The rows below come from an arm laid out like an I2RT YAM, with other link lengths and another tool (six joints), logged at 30 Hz.
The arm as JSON. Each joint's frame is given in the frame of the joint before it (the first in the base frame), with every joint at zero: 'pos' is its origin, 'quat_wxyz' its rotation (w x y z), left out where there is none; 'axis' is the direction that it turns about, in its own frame. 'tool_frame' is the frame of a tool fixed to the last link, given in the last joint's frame.
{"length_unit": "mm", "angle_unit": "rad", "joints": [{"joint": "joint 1", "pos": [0.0, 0.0, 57.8], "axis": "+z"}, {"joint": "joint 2", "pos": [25.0, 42.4, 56.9], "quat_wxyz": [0.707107, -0.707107, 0.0, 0.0], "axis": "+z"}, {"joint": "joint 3", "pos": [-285.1, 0.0, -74.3], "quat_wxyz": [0.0, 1.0, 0.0, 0.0], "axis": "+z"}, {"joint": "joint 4", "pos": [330.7, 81.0, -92.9], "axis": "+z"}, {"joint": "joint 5", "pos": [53.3, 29.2, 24.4], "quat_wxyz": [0.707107, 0.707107, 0.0, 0.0], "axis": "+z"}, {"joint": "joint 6", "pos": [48.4, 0.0, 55.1], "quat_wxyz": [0.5, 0.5, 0.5, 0.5], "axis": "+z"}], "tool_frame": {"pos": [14.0, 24.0, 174.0], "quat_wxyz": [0.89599, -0.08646, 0.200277, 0.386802]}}
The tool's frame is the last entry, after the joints.
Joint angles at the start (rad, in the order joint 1, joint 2, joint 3, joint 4, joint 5, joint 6):
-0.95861, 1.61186, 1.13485, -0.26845, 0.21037, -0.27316
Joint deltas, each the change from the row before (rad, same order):
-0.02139, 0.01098, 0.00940, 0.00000, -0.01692, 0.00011
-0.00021, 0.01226, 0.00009, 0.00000, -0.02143, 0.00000
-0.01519, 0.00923, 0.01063, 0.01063, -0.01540, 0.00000
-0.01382, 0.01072, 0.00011, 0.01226, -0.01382, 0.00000
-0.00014, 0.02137, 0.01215, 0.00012, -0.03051, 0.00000
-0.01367, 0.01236, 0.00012, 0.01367, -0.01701, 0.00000
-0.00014, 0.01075, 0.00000, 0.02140, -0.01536, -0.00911
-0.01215, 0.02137, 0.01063, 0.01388, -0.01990, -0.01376
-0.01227, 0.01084, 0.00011, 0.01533, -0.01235, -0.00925
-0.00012, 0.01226, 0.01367, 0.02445, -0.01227, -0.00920
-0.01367, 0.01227, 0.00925, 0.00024, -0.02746, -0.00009
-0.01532, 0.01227, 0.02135, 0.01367, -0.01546, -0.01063
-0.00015, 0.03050, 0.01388, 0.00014, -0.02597, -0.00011
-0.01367, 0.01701, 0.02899, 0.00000, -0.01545, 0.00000
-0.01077, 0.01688, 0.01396, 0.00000, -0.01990, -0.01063
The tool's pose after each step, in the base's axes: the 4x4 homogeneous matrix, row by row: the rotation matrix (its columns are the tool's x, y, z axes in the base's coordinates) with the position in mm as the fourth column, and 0 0 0 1 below. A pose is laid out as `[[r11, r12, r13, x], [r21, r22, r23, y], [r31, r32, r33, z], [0, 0, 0, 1]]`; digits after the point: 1 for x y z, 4 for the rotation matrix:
[[-0.9721, 0.1367, -0.1906, 277.4], [0.2307, 0.7050, -0.6707, -459.8], [0.0427, -0.6959, -0.7168, 103.9], [0, 0, 0, 1]]
[[-0.9758, 0.1295, -0.1765, 281.6], [0.2149, 0.7196, -0.6603, -457.9], [0.0415, -0.6822, -0.7300, 96.8], [0, 0, 0, 1]]
[[-0.9754, 0.1428, -0.1678, 280.6], [0.2189, 0.7162, -0.6627, -465.4], [0.0255, -0.6831, -0.7298, 98.5], [0, 0, 0, 1]]
[[-0.9748, 0.1515, -0.1638, 278.3], [0.2224, 0.7181, -0.6594, -470.2], [0.0178, -0.6792, -0.7337, 94.5], [0, 0, 0, 1]]
[[-0.9797, 0.1439, -0.1399, 286.2], [0.2005, 0.7340, -0.6489, -470.3], [0.0093, -0.6637, -0.7479, 88.4], [0, 0, 0, 1]]
[[-0.9795, 0.1519, -0.1327, 284.6], [0.2017, 0.7371, -0.6450, -475.0], [-0.0002, -0.6585, -0.7526, 83.7], [0, 0, 0, 1]]
[[-0.9828, 0.1447, -0.1152, 289.8], [0.1847, 0.7354, -0.6520, -477.6], [-0.0096, -0.6620, -0.7494, 81.4], [0, 0, 0, 1]]
[[-0.9848, 0.1386, -0.1045, 290.8], [0.1731, 0.7370, -0.6534, -484.4], [-0.0135, -0.6616, -0.7498, 77.3], [0, 0, 0, 1]]
[[-0.9853, 0.1386, -0.1000, 288.7], [0.1700, 0.7355, -0.6558, -489.6], [-0.0173, -0.6632, -0.7483, 74.0], [0, 0, 0, 1]]
[[-0.9874, 0.1367, -0.0797, 295.6], [0.1545, 0.7232, -0.6731, -496.6], [-0.0344, -0.6769, -0.7352, 78.4], [0, 0, 0, 1]]
[[-0.9879, 0.1410, -0.0644, 295.6], [0.1478, 0.7318, -0.6653, -500.3], [-0.0466, -0.6668, -0.7438, 75.8], [0, 0, 0, 1]]
[[-0.9877, 0.1470, -0.0529, 295.3], [0.1435, 0.7194, -0.6796, -511.7], [-0.0618, -0.6788, -0.7317, 82.2], [0, 0, 0, 1]]
[[-0.9900, 0.1371, -0.0346, 302.0], [0.1253, 0.7372, -0.6639, -512.1], [-0.0655, -0.6616, -0.7470, 71.7], [0, 0, 0, 1]]
[[-0.9887, 0.1480, -0.0251, 302.1], [0.1267, 0.7331, -0.6683, -522.3], [-0.0805, -0.6639, -0.7435, 76.5], [0, 0, 0, 1]]
[[-0.9898, 0.1417, -0.0153, 302.0], [0.1158, 0.7374, -0.6654, -527.2], [-0.0830, -0.6604, -0.7463, 73.9], [0, 0, 0, 1]]

